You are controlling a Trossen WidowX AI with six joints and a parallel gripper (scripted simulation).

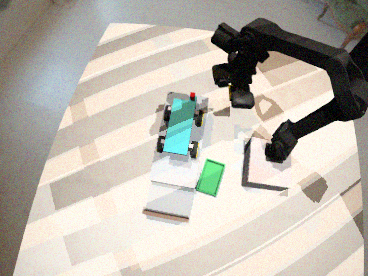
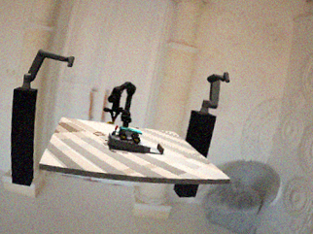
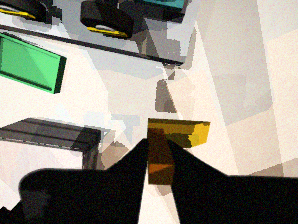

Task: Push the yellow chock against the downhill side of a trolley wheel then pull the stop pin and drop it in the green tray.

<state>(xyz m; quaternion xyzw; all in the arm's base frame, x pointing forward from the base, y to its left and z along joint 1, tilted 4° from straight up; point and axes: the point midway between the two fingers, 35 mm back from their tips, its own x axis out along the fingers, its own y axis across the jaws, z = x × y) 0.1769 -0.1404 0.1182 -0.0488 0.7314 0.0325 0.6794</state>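
Now: the red-headed stop pin 13 cm ahead of my gripper tip, 1 cm to the left of it and 4 cm below it. From my gripper tip the other things lie so: teal trolley 16 cm ahead, 12 cm to the left, 6 cm below; then green tray 3 cm ahead, 24 cm to the left, 18 cm below; then yellow chock 2 cm to the right, 1 cm below.
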